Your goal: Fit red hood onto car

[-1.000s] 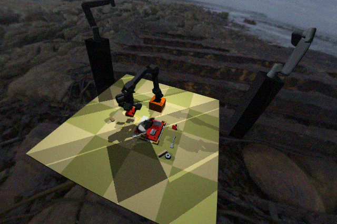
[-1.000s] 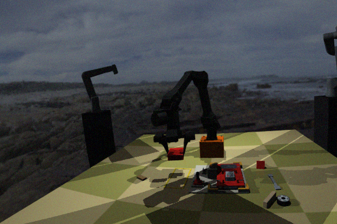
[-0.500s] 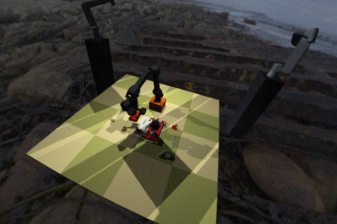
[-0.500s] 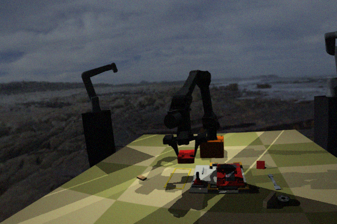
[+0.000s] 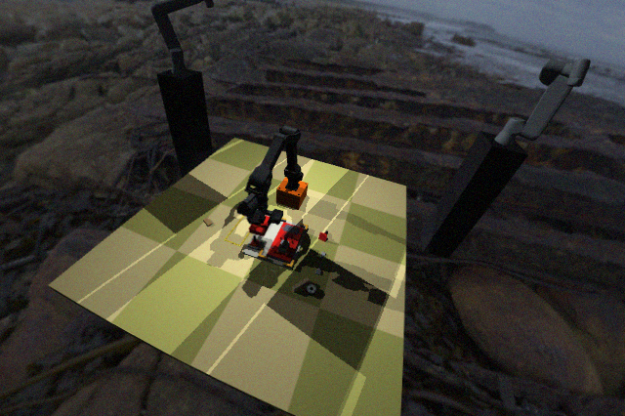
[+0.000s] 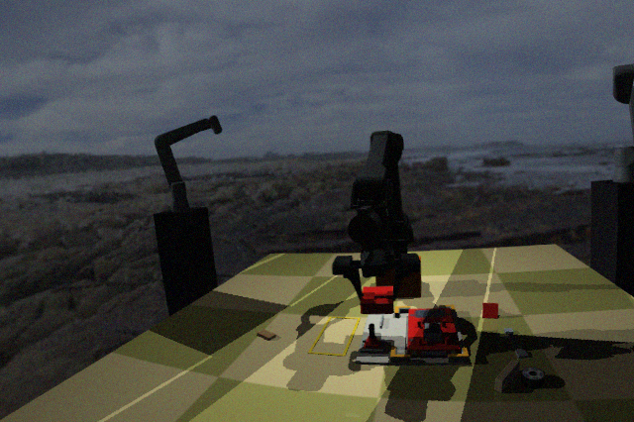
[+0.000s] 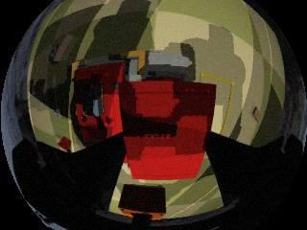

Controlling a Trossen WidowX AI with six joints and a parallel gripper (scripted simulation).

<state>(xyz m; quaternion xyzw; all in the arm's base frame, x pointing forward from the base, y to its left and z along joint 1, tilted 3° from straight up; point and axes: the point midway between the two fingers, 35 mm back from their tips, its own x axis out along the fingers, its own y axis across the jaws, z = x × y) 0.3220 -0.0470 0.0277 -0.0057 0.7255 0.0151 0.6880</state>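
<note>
Now: gripper tip 12 cm to the right of the grey engine block, 8 cm above it and 2 cm short of it. From my gripper tip the other things lie so: red hood 1 cm above; red upright piece 7 cm below, 4 cm ahead, 2 cm to the right; tan block 28 cm to the right, 10 cm below, 1 cm behind.
</note>
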